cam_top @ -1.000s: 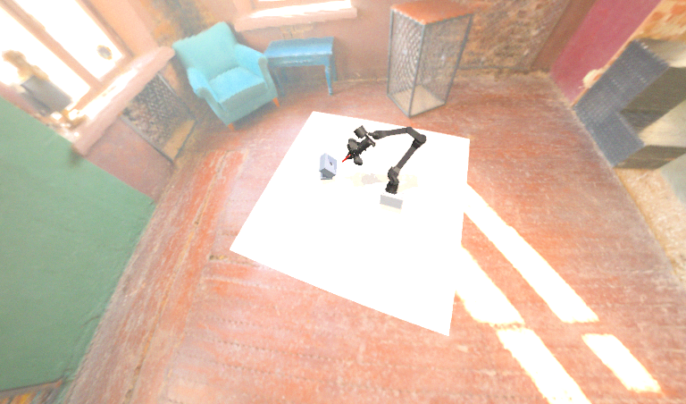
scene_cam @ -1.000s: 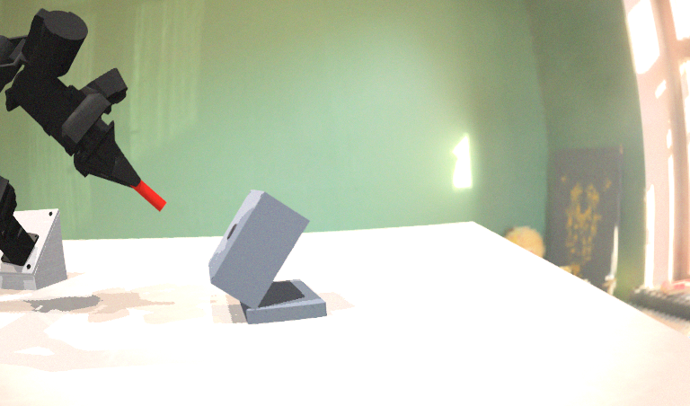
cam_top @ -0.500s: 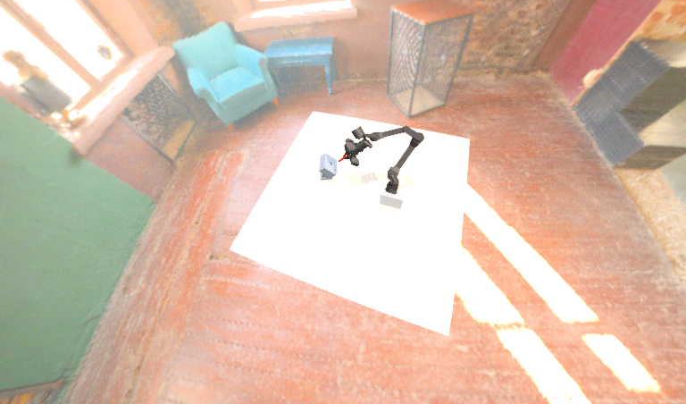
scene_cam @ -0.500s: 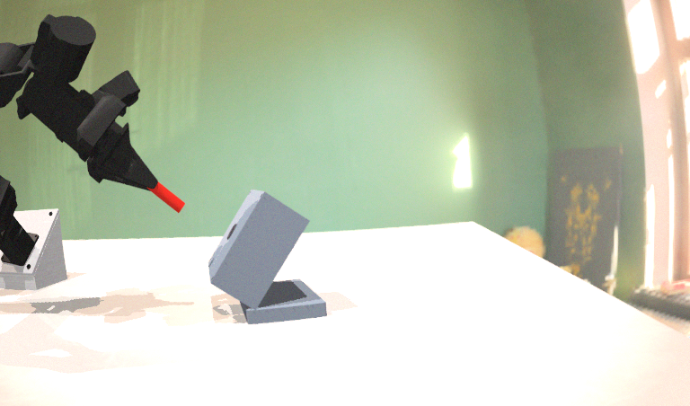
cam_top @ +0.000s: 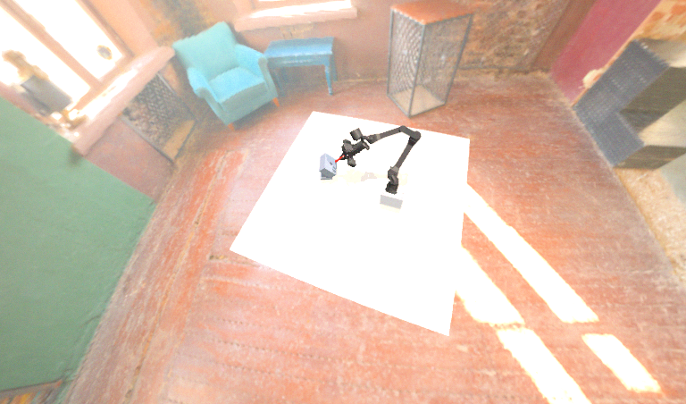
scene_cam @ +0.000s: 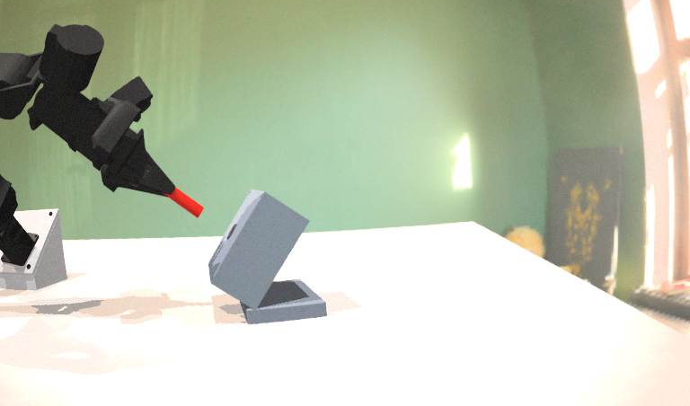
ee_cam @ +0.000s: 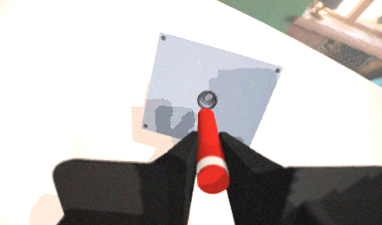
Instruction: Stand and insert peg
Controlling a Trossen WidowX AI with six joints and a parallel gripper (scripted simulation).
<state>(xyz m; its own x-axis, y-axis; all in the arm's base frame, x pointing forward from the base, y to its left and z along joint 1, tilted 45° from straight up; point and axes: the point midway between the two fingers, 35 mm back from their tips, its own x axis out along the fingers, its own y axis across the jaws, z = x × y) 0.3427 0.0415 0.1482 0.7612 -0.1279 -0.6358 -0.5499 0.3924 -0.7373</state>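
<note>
The grey sloped panel lies 8 cm ahead of my gripper tip, 7 cm below it and 4 cm to the left of it. Also, from my gripper tip: red peg (1 cm to the right, 1 cm behind, 1 cm above); grey base plate (13 cm below, 10 cm ahead, 5 cm to the left).
</note>
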